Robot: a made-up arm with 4 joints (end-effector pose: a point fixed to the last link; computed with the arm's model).
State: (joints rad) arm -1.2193 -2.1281 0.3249 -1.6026
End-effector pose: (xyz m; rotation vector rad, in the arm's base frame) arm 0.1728 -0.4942 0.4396 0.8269 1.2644 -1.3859
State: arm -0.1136 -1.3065 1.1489 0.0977
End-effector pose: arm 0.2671 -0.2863 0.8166 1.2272 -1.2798 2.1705
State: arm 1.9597 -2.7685 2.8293 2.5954
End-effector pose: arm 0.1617 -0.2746 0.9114 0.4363 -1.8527 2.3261
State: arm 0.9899 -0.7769 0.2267 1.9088
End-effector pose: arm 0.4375 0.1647 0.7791 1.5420 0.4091 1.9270
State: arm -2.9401 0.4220 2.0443 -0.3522
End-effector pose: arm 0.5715 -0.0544 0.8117 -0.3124 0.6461 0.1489
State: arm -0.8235 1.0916 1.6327 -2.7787
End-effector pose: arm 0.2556 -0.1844 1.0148 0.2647 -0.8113 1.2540
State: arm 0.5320 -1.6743 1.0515 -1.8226
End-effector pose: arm 0.0438 0.1079 0.2997 0.8877 2.8810 0.4346
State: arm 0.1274 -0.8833 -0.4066 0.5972
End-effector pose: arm 0.1364 0.1000 0.8315 -0.0164 -0.2547 2.0556
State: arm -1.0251 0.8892 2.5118 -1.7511
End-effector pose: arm 0.5101 -0.2079 0.9078 0.2344 0.0429 0.4295
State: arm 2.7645 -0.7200 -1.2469 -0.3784
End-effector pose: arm -0.0258 -0.1575 0.9625 0.0606 -1.6207 -0.0225
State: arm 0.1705 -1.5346 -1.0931 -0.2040
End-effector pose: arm 0.0483 0.2429 0.5880 -1.3607 -0.6001 1.4289
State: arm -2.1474 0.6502 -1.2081 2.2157
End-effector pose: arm 0.3634 -0.4208 0.5969 2.0414 -2.0452 0.5355
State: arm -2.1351 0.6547 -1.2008 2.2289
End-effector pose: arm 0.3653 -0.4210 0.5968 2.0461 -2.0514 0.5443
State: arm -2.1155 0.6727 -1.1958 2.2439
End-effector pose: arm 0.3646 -0.4224 0.5962 2.0396 -2.0620 0.5483
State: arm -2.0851 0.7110 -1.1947 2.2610
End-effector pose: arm 0.3598 -0.4254 0.5946 2.0166 -2.0786 0.5431
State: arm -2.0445 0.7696 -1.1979 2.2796
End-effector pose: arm 0.3507 -0.4297 0.5920 1.9768 -2.0991 0.5270
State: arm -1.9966 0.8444 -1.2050 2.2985
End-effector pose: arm 0.3379 -0.4346 0.5884 1.9237 -2.1202 0.4997
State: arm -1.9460 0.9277 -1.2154 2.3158
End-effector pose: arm 0.3227 -0.4391 0.5843 1.8636 -2.1383 0.4627
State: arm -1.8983 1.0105 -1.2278 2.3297
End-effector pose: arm 0.3068 -0.4425 0.5802 1.8033 -2.1512 0.4203
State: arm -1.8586 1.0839 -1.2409 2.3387
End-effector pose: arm 0.2919 -0.4447 0.5767 1.7490 -2.1586 0.3781
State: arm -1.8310 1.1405 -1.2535 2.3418
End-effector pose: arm 0.2796 -0.4457 0.5744 1.7053 -2.1616 0.3418
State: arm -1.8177 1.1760 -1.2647 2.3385
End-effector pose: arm 0.2706 -0.4458 0.5732 1.6744 -2.1621 0.3152
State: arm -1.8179 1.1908 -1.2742 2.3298
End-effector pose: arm 0.2650 -0.4455 0.5731 1.6564 -2.1612 0.2992
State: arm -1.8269 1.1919 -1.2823 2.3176
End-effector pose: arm 0.2618 -0.4449 0.5736 1.6467 -2.1596 0.2905
